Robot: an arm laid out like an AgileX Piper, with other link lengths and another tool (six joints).
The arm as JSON. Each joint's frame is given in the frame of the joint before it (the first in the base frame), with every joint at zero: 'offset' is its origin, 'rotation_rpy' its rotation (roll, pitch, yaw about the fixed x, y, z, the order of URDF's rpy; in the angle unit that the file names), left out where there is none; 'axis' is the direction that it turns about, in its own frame. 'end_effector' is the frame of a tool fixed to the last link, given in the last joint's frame.
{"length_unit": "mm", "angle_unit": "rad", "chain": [
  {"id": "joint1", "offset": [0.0, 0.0, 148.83], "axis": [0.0, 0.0, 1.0]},
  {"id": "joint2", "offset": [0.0, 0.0, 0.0], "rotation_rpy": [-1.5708, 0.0, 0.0], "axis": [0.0, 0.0, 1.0]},
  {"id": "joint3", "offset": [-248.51, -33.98, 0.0], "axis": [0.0, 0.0, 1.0]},
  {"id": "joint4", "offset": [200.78, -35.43, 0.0], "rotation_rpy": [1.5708, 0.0, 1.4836], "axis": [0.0, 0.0, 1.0]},
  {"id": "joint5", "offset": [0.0, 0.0, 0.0], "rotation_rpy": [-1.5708, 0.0, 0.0], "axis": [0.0, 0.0, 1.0]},
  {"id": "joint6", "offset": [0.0, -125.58, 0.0], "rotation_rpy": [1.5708, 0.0, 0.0], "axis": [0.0, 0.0, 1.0]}
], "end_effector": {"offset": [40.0, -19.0, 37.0], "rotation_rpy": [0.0, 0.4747, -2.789]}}
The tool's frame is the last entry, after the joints.
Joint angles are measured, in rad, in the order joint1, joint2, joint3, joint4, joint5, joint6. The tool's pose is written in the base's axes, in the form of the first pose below.
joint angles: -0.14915, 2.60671, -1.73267, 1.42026, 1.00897, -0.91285
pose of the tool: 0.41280 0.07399 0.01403 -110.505 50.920 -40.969
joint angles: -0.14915, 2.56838, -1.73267, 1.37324, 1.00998, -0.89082
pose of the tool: 0.41242 0.07147 0.02549 -111.944 48.677 -41.967
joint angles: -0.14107, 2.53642, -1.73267, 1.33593, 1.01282, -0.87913
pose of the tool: 0.41143 0.07262 0.03513 -113.178 45.984 -42.747
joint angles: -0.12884, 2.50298, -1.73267, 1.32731, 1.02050, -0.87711
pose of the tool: 0.41237 0.07737 0.04825 -112.899 43.571 -43.724
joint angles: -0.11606, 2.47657, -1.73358, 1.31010, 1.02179, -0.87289
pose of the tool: 0.41229 0.08138 0.05743 -113.279 41.291 -44.555
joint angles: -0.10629, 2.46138, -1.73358, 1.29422, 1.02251, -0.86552
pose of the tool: 0.41121 0.08439 0.06213 -113.820 39.894 -44.733
